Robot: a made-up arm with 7 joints.
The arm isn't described. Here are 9 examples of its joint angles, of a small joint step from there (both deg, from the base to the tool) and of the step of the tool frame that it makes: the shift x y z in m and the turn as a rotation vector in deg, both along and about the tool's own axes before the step.
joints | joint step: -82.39 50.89 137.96 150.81 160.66 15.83 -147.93 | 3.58 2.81 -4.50 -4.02 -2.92 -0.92 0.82
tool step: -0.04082 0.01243 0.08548 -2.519 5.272 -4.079
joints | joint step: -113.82 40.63 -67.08 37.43 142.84 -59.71 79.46 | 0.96 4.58 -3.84 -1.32 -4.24 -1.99 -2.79
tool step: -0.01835 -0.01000 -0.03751 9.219 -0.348 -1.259
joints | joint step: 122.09 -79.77 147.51 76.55 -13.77 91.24 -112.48 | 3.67 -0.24 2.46 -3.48 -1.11 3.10 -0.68
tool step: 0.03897 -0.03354 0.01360 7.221 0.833 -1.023
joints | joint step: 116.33 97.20 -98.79 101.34 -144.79 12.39 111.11 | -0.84 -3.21 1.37 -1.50 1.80 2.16 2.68
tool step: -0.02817 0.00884 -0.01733 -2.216 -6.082 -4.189
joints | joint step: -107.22 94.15 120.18 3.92 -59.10 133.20 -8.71 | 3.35 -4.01 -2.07 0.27 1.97 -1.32 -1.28
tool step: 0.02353 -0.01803 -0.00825 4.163 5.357 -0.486
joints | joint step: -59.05 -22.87 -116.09 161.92 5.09 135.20 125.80 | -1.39 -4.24 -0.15 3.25 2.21 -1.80 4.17
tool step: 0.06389 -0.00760 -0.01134 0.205 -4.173 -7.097
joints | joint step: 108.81 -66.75 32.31 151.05 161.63 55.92 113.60 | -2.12 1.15 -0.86 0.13 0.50 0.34 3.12
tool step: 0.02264 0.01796 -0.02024 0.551 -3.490 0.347
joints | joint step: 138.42 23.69 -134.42 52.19 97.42 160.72 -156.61 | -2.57 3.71 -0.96 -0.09 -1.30 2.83 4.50
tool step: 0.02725 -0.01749 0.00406 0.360 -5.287 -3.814
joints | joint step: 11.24 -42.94 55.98 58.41 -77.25 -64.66 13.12 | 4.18 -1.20 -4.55 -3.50 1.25 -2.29 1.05
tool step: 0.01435 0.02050 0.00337 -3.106 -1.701 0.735
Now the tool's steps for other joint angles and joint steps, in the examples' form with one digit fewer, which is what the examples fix.
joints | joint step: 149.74 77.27 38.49 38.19 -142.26 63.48 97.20 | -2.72 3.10 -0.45 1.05 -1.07 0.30 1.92
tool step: 0.0005 -0.0066 -0.0013 -0.61 -4.45 -2.31
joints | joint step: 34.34 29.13 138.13 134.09 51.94 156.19 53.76 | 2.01 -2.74 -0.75 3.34 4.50 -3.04 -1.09
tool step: 0.0109 0.0049 -0.0261 3.65 4.10 2.78
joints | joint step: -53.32 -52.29 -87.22 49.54 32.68 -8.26 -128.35 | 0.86 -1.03 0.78 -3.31 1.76 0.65 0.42
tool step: 0.0263 -0.0077 -0.0441 2.71 -3.99 2.29
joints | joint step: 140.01 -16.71 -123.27 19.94 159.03 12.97 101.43 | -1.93 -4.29 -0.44 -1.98 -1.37 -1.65 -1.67
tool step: 0.0233 0.0016 -0.0353 3.05 -3.54 3.14
